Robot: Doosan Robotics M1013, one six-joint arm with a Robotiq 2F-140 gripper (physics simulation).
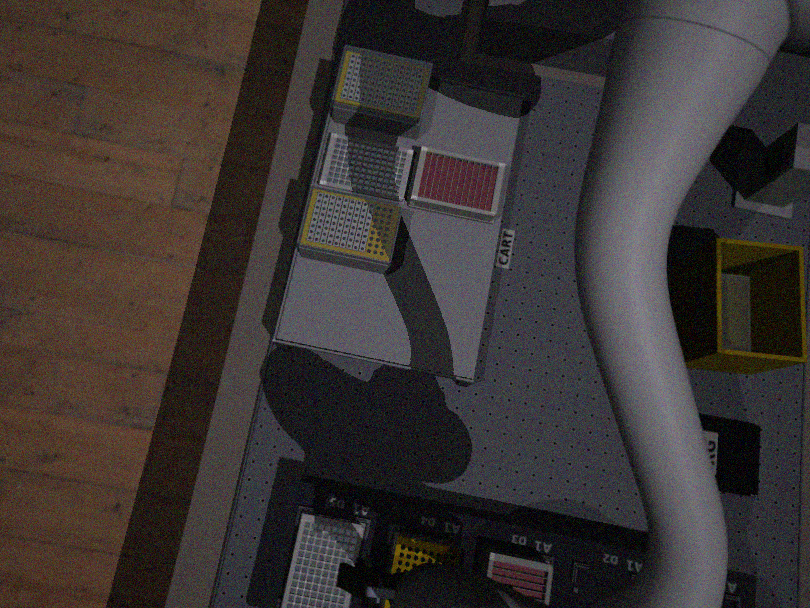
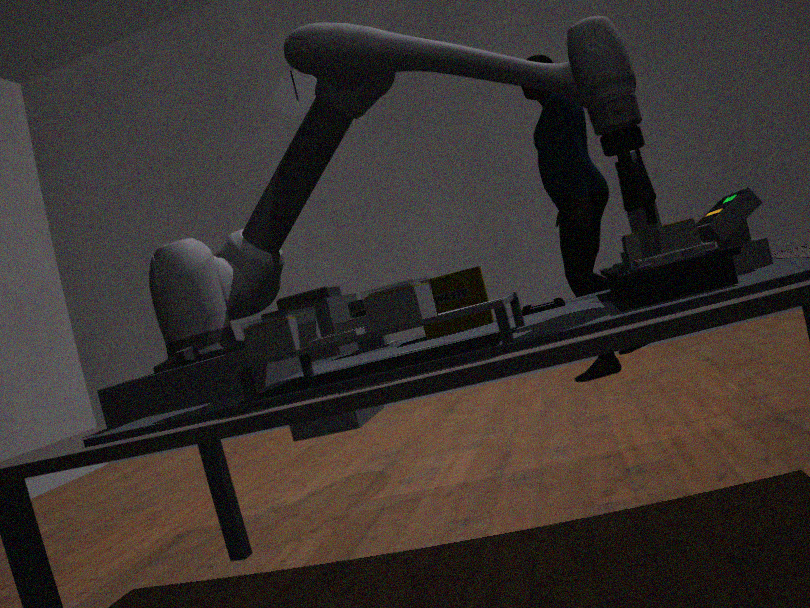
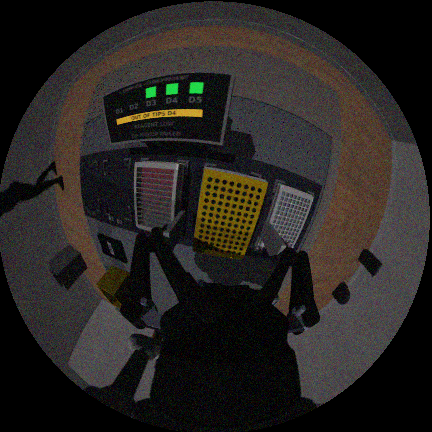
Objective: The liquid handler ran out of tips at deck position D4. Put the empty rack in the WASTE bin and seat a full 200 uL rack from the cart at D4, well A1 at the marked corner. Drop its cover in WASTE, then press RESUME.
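Frame: origin at the arm's base, x back, y down, z right, level; metres.
Where they show: gripper, between the fingertips: (image 2: 650, 245) (image 3: 224, 223); arm's base, origin of its link: (image 2: 205, 359).
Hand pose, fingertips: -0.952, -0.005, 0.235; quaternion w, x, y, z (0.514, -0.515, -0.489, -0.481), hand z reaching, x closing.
Note:
Each offset is from my fingertips to the top centre of the thing, as dx, dy, dz. "spot": to the spot under its first point.
The empty yellow tip rack {-0.018, -0.029, +0.001} (image 1: 418, 551) (image 3: 231, 210) sits at D4 with dark open holes. My gripper (image 3: 224, 223) (image 2: 645, 240) is open and empty, its fingertips on either side of the rack's near half, low over the deck. I cannot tell whether they touch it. On the cart {+0.492, +0.022, +0.053} (image 1: 340, 307), one yellow-edged rack {+0.662, -0.043, +0.100} (image 1: 381, 81) is at the far end, partly in shadow; another yellow-edged rack {+0.447, -0.043, +0.127} (image 1: 350, 224) has tips in part of its holes. The yellow WASTE bin {+0.386, -0.047, -0.431} (image 1: 762, 359) (image 2: 457, 297) (image 3: 112, 282) holds a pale flat piece. The screen {spot: -0.136, -0.017, -0.085} (image 3: 167, 132) shows an amber "OUT OF TIPS D4" bar.
A red-filled plate {-0.034, +0.000, -0.122} (image 1: 520, 575) (image 3: 156, 195) sits at D3 and a white plate {-0.004, +0.018, +0.124} (image 1: 323, 556) (image 3: 291, 212) at D5, close beside the fingers. The cart also bears a white plate {+0.554, +0.013, +0.114} (image 1: 366, 166) and a red plate {+0.538, -0.004, -0.020} (image 1: 457, 183). A person (image 2: 570, 170) stands behind the table.

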